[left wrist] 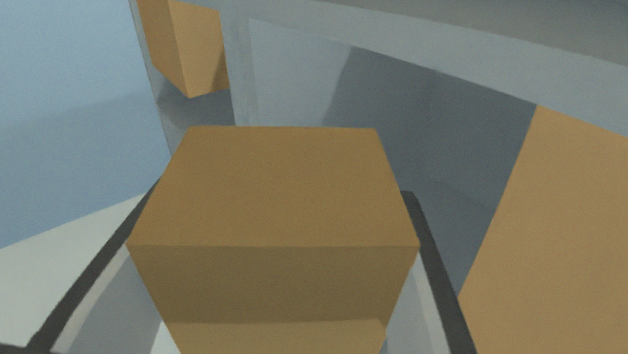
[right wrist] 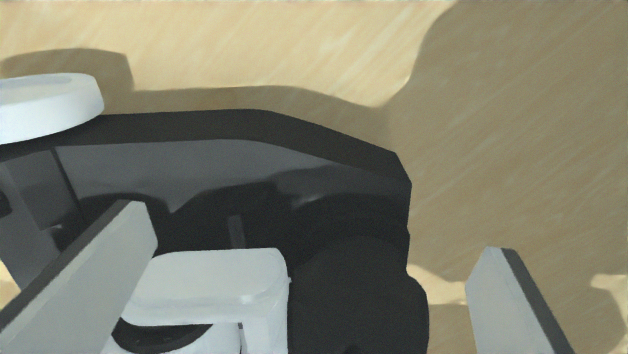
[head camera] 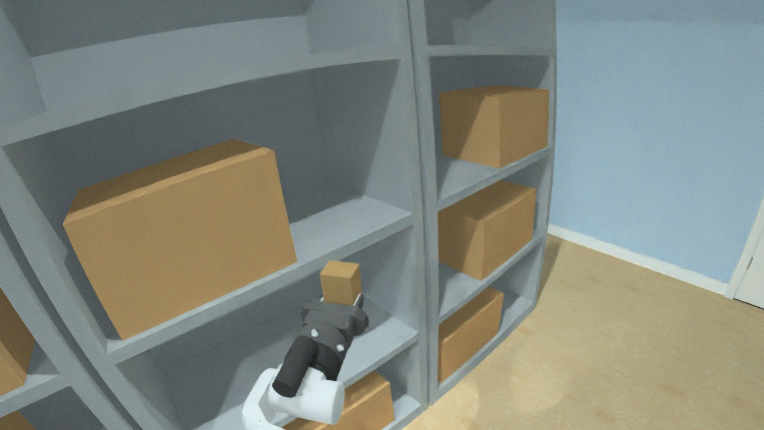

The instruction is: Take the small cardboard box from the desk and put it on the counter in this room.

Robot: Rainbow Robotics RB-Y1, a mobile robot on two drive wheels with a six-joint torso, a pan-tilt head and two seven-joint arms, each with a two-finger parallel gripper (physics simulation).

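Places are measured from the robot's base along level axes (x left, y back, z up), in metres.
Pixels of known places: left gripper, fingertip midpoint: (left wrist: 286,205) (head camera: 344,295); right gripper, fingertip midpoint: (right wrist: 309,244).
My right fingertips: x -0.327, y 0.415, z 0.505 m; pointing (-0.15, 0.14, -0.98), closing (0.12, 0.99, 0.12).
Note:
Ahead of a thing's pixels: the offset from my right fingertips to its middle. Level surfaces: height alone.
The small cardboard box @(dx +0.473, dy -0.846, dz +0.510 m) (head camera: 340,283) (left wrist: 280,190) is a plain brown block. My left gripper (head camera: 342,300) (left wrist: 286,205) is shut on it, with one finger on each side, and holds it upright in front of the grey shelves, low in the middle of the head camera view. My right gripper (right wrist: 309,244) is open, its two fingers wide apart with no object between them, above the robot's own dark base. The desk and the counter do not show in these views.
A grey shelf unit (head camera: 419,160) (left wrist: 240,65) stands close in front. It holds large cardboard boxes, among them one big box @(dx +0.864, dy -0.941, dz +0.622 m) (head camera: 181,240) (left wrist: 555,240) at the left. A blue wall (head camera: 657,133) and wooden floor @(dz -0.504 m) (head camera: 614,341) lie at the right, with part of a white door (head camera: 752,283).

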